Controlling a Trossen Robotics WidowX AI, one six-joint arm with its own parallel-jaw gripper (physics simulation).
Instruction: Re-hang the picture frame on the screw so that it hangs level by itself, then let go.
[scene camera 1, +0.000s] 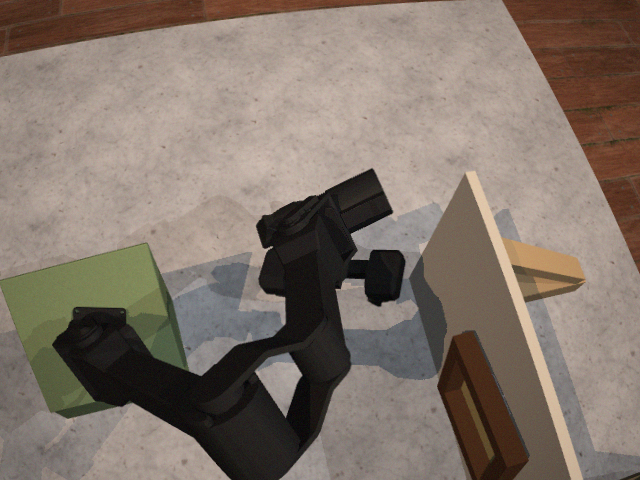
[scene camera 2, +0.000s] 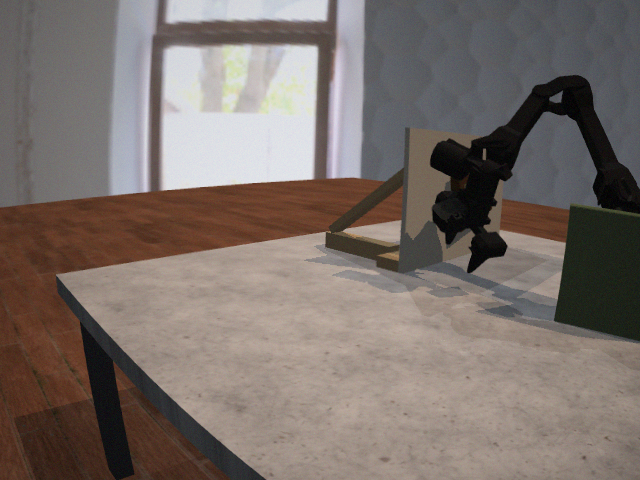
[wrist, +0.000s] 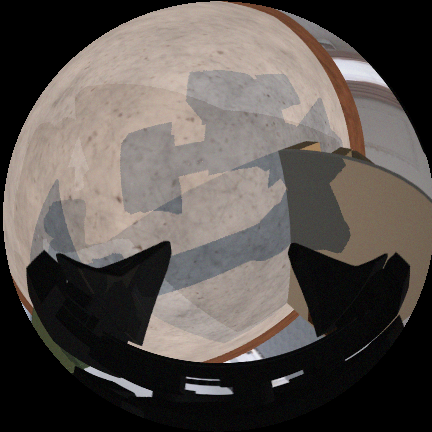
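Seen in the pictures: gripper, fingertip midpoint: (scene camera 1: 348, 301) (scene camera 2: 458, 257) (wrist: 232, 249); arm's base, link origin: (scene camera 1: 100, 331) (scene camera 2: 619, 244).
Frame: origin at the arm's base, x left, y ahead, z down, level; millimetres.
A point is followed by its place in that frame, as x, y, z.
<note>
The brown picture frame (scene camera 1: 491, 408) @(-144, 433, -87) is at the face of the upright beige board (scene camera 1: 454, 268) @(36, 437, -47) (scene camera 2: 418, 186) @(63, 434, -44) (wrist: 385, 210) @(68, 433, -3), at the lower right of scene camera 1. In scene camera 2, a small part of the frame (scene camera 2: 457, 183) @(-54, 420, -50) shows behind the arm. Whether it hangs level cannot be told. The screw does not show in any view. My gripper (scene camera 1: 328, 274) (scene camera 2: 460, 255) @(51, 323, 84) (wrist: 232, 249) @(51, 323, 84) is open and empty, fingers pointing down over the table. It is in front of the board and apart from the frame, with one finger toward the board's face.
A green block (scene camera 1: 98, 273) @(56, 9, -50) (scene camera 2: 599, 268) @(75, 6, 32) stands under the arm's base. Wooden braces (scene camera 1: 547, 258) @(64, 600, 10) (scene camera 2: 367, 198) @(77, 574, -1) prop the board from behind. The grey stone-like table top (scene camera 1: 232, 113) @(430, 169, 135) (scene camera 2: 258, 335) @(505, 308, 135) (wrist: 150, 65) @(230, 311, 135) carries them.
</note>
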